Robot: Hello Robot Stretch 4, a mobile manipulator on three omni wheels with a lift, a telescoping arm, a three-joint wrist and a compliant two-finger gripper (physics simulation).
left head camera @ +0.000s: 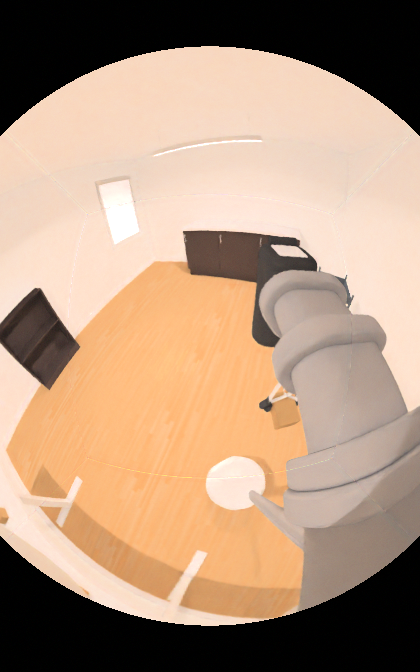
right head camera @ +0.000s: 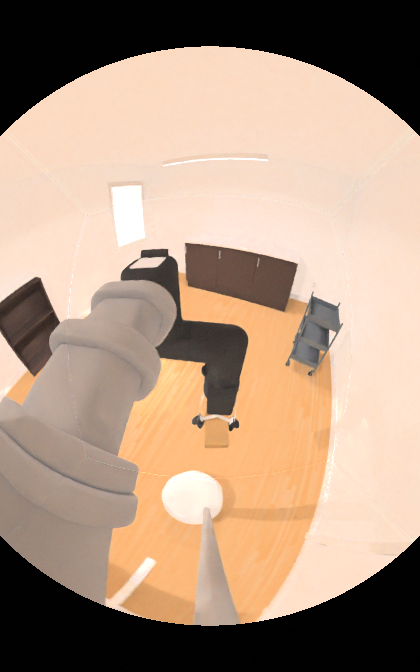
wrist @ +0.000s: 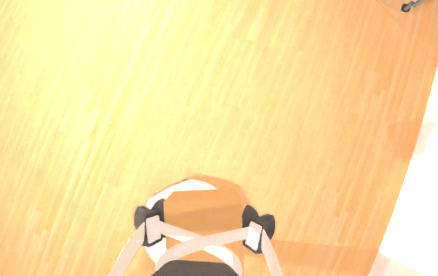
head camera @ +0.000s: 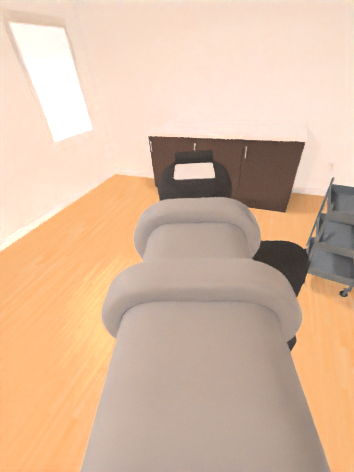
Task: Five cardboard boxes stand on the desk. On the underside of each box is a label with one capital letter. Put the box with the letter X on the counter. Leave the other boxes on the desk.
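Places are measured from the robot's base along level axes (x ahead, y left, z up), in centimetres.
Pixels of known places: gripper, fingertip midpoint: [wrist: 205, 217].
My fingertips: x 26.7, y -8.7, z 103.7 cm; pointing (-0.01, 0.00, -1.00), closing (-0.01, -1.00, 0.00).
Behind a point stands the place of what it marks.
My gripper [left head camera: 281, 403] [right head camera: 216, 424] [wrist: 205, 217] @(y -8.7, x 26.7, z 103.7 cm) is shut on a brown cardboard box [left head camera: 286, 416] [right head camera: 216, 436] [wrist: 202, 202] @(y -8.5, x 29.0, z 108.5 cm), held above the floor between the two dark fingertips. The box's underside and its letter do not show. The counter [head camera: 270, 175] @(y -87.2, x 252.4, z 46.2 cm) [left head camera: 237, 257] [right head camera: 237, 275], dark brown with three doors and a pale top, stands against the far wall, well away from the gripper. Parts of the white desk, including a leg [left head camera: 187, 575] [right head camera: 132, 581], show at the lower edge of the left and right head views. The boxes on the desk cannot be made out clearly.
A blue-grey cart [head camera: 332, 261] @(y -117.2, x 149.8, z 10.6 cm) [right head camera: 312, 336] stands to the right of the counter. A dark bookshelf [left head camera: 42, 342] [right head camera: 32, 327] stands at the left wall. A white round disc [left head camera: 232, 480] [right head camera: 190, 495] is low beside the arm. The arm hides part of the counter in the head view.
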